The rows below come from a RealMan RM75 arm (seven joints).
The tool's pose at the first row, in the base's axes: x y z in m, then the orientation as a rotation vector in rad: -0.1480 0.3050 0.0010 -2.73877 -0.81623 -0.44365
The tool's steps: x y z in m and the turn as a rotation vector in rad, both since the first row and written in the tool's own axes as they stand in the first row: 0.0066 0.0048 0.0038 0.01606 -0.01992 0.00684; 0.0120 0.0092 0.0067 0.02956 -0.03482 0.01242; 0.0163 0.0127 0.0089 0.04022 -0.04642 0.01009; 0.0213 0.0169 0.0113 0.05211 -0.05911 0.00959; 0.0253 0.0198 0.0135 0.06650 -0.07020 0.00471; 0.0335 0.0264 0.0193 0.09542 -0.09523 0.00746; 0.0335 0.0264 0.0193 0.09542 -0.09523 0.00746; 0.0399 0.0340 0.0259 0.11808 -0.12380 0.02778
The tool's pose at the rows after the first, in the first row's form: -0.1392 0.3055 -0.0009 -2.73462 -0.81153 -0.40732; -0.1318 0.3055 -0.0023 -2.73000 -0.80730 -0.37939; -0.1259 0.3055 -0.0033 -2.72423 -0.81329 -0.35896; -0.1190 0.3053 -0.0044 -2.71814 -0.81690 -0.33616; -0.1137 0.3056 -0.0054 -2.70769 -0.82614 -0.31518; -0.1022 0.3061 -0.0088 -2.69083 -0.82764 -0.26724; -0.1022 0.3061 -0.0088 -2.69083 -0.82764 -0.26724; -0.0914 0.3051 -0.0138 -2.68528 -0.80559 -0.21466
